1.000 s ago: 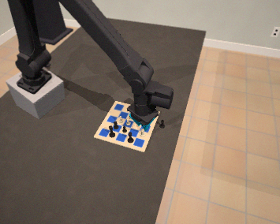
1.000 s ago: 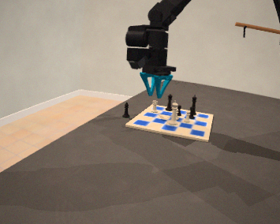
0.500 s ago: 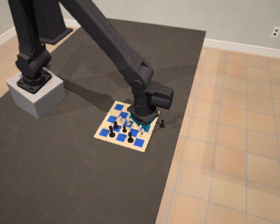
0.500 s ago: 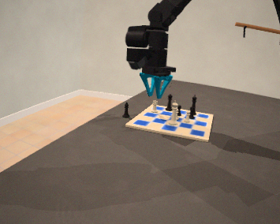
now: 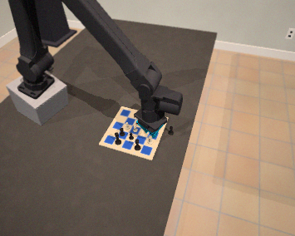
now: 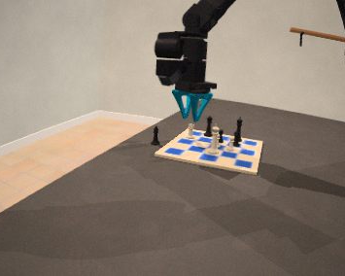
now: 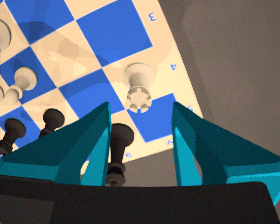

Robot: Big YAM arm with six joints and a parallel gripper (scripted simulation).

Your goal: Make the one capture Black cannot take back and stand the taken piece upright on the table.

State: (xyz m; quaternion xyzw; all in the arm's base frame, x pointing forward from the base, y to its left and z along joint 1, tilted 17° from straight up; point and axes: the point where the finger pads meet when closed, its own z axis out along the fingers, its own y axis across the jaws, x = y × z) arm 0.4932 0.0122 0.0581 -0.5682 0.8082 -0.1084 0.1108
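Now: the blue-and-cream chessboard 80 mm behind my hand, 60 mm below it and 30 mm to the left of it. The rest, counted from my hand: tall white piece (80 mm behind, 70 mm to the left, 20 mm below); then tall black piece (120 mm behind, 50 mm to the right, 20 mm below).
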